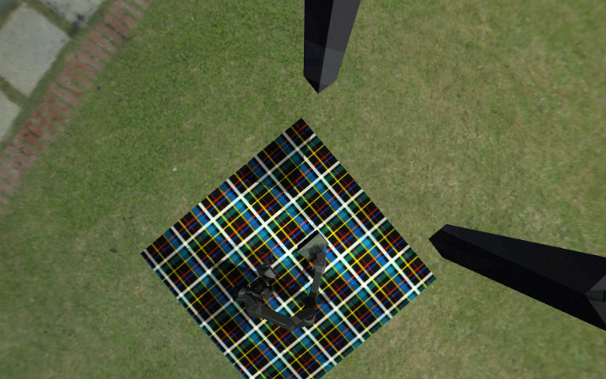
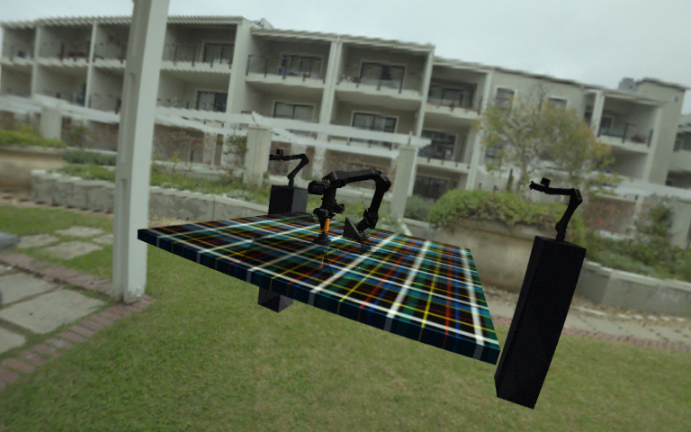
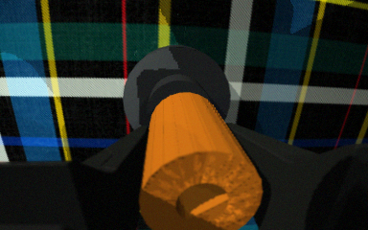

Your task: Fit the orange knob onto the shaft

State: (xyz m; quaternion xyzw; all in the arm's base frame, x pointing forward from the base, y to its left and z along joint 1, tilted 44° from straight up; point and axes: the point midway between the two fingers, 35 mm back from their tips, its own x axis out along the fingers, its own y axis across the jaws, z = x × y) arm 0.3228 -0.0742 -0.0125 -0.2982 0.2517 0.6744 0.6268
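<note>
Now: the orange knob 20 mm above my gripper tip. Round my gripper tip: round dark pedestal (40 mm below).
</note>
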